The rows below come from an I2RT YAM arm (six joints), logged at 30 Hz.
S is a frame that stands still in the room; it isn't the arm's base.
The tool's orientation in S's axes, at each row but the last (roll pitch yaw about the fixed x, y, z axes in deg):
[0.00, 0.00, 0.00]
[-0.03, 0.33, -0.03]
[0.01, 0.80, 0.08]
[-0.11, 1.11, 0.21]
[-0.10, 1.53, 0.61]
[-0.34, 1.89, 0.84]
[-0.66, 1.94, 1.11]
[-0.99, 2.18, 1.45]
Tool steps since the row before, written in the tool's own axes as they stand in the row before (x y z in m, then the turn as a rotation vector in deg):
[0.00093, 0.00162, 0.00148, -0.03, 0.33, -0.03]
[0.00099, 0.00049, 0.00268, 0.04, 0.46, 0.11]
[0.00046, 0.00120, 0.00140, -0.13, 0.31, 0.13]
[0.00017, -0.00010, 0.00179, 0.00, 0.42, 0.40]
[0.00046, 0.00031, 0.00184, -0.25, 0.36, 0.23]
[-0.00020, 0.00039, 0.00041, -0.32, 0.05, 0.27]
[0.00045, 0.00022, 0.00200, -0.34, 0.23, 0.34]
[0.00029, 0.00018, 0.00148, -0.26, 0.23, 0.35]
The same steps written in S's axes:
[0.00093, 0.00162, 0.00148, -0.03, 0.33, -0.03]
[0.00101, 0.00049, 0.00267, 0.04, 0.46, 0.11]
[0.00048, 0.00120, 0.00139, -0.13, 0.31, 0.13]
[0.00021, -0.00010, 0.00179, 0.01, 0.42, 0.40]
[0.00051, 0.00032, 0.00183, -0.25, 0.36, 0.24]
[-0.00019, 0.00039, 0.00041, -0.31, 0.05, 0.28]
[0.00051, 0.00025, 0.00198, -0.33, 0.23, 0.35]
[0.00034, 0.00021, 0.00146, -0.25, 0.23, 0.36]

